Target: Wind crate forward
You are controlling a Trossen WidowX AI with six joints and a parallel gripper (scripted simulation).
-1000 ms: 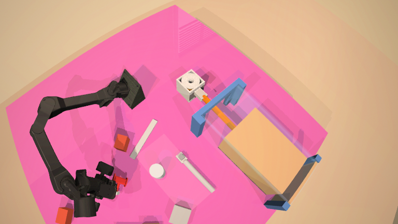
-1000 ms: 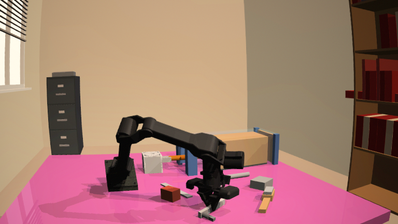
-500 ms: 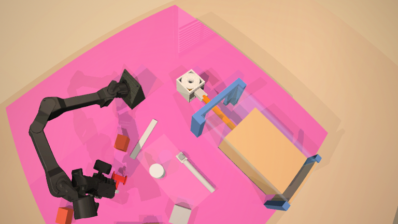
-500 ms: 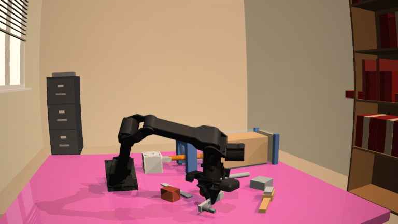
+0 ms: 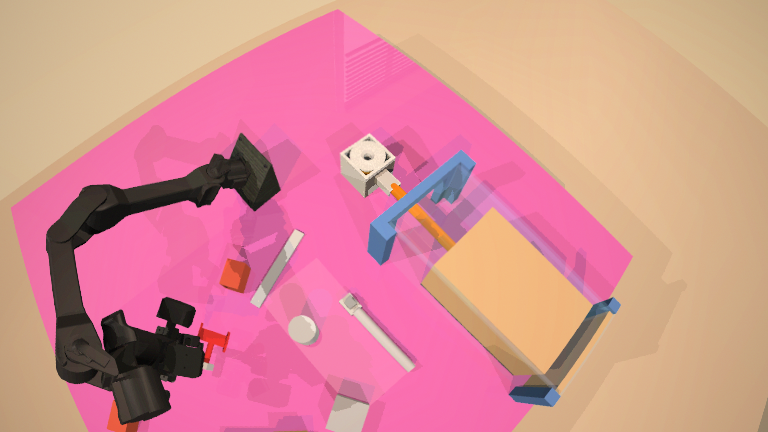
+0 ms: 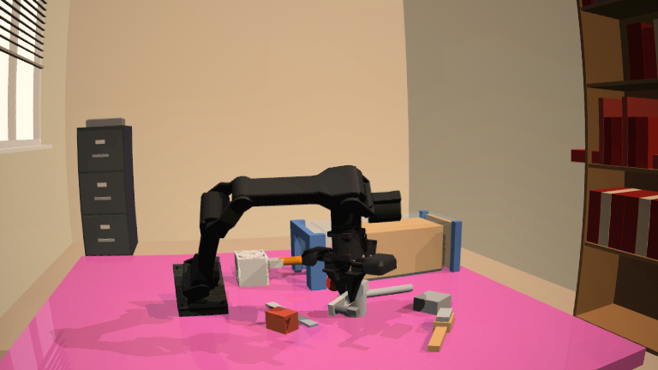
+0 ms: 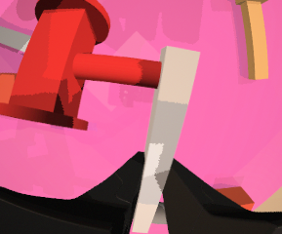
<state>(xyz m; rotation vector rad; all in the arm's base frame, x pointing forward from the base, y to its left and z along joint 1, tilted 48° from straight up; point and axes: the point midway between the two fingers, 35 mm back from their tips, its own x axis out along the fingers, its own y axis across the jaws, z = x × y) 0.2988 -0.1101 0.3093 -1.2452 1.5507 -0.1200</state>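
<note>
The red knob is 10 mm ahead of my gripper tip, 60 mm to the left of it and 20 mm above it. From my gripper tip the other things lie so: flat grey bar 80 mm behind, 250 mm to the left, 110 mm below; then wooden-handled tool 210 mm ahead, 10 mm to the left, 100 mm below; then winch handle 20 mm to the left, 10 mm above.
</note>
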